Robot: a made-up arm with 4 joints. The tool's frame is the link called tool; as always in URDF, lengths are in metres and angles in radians. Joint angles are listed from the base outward. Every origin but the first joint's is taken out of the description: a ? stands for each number. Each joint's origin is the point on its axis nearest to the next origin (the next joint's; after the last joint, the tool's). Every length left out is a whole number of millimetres.
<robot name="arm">
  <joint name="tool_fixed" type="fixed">
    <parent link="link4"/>
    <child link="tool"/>
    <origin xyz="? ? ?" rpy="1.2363 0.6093 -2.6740"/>
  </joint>
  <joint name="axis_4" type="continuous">
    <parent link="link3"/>
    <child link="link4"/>
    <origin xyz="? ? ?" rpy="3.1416 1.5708 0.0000"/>
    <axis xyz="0 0 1"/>
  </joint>
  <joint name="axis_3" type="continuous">
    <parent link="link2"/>
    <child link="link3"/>
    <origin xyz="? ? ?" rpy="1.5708 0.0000 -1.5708"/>
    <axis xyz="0 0 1"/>
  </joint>
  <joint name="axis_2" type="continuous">
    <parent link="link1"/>
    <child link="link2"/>
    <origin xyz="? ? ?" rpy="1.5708 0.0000 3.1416"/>
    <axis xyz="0 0 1"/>
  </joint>
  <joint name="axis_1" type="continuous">
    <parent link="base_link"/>
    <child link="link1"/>
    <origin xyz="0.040 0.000 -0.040" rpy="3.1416 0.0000 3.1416"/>
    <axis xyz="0 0 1"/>
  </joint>
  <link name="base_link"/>
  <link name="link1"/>
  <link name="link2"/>
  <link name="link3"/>
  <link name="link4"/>
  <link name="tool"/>
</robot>
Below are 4 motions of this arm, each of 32 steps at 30 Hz.
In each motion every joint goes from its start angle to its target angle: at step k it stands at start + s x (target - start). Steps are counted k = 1, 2, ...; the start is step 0. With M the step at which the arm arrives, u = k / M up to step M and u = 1 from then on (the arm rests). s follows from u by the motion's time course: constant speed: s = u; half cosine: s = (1 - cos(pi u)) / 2; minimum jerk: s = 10 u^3 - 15 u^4 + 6 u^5.
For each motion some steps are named. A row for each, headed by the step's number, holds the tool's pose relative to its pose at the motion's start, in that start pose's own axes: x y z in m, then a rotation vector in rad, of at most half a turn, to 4 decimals.
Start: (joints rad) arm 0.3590 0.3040 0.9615 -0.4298
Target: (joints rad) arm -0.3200 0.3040 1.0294 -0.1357
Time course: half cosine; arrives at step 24
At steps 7, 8, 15, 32:
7: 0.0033 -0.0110 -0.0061 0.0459 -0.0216 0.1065
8: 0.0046 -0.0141 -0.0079 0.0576 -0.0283 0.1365
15: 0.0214 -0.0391 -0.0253 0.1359 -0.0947 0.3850
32: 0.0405 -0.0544 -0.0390 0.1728 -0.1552 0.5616

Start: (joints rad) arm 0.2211 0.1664 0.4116 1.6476
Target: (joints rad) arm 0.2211 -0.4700 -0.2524 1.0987
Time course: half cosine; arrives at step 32
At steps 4, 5, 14, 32:
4: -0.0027 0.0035 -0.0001 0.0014 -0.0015 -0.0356
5: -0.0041 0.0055 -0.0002 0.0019 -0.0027 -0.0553
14: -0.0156 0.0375 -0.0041 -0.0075 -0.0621 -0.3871
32: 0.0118 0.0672 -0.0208 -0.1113 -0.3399 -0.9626

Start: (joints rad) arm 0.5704 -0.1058 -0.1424 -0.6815
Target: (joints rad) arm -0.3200 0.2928 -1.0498 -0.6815
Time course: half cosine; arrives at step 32
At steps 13, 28, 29, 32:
13: 0.0112 -0.0272 -0.0134 -0.1550 -0.3521 -0.2855
28: -0.0314 -0.0578 -0.0357 -0.4195 -0.6903 -0.8920
29: -0.0335 -0.0578 -0.0367 -0.4263 -0.6942 -0.9095
32: -0.0361 -0.0577 -0.0381 -0.4350 -0.6988 -0.9324

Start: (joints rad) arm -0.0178 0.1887 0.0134 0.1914
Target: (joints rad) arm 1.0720 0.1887 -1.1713 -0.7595
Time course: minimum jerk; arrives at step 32
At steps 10, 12, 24, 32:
10: 0.0092 -0.0105 0.0247 -0.1922 -0.0619 -0.1485
12: 0.0182 -0.0191 0.0385 -0.3061 -0.1119 -0.2006
24: 0.1469 -0.0739 0.1751 -1.0646 -0.6049 0.0182
32: 0.1811 -0.0692 0.2027 -1.1612 -0.6909 0.1538

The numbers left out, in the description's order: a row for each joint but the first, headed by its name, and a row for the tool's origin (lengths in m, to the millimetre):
tool: 0.200 -0.050 0.000
axis_4: 0.060 0.010 0.000
axis_3: -0.010 -0.010 0.000
axis_2: 0.000 -0.110 0.000

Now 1 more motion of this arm.
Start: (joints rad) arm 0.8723 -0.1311 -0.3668 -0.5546
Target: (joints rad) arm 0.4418 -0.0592 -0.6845 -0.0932
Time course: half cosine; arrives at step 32
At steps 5, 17, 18, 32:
5: -0.0025 -0.0040 0.0016 -0.0219 -0.0045 -0.0138
17: -0.0335 -0.0292 0.0156 -0.1922 -0.0120 -0.1589
18: -0.0375 -0.0307 0.0171 -0.2075 -0.0098 -0.1760
32: -0.0746 -0.0350 0.0279 -0.3200 0.0298 -0.3328

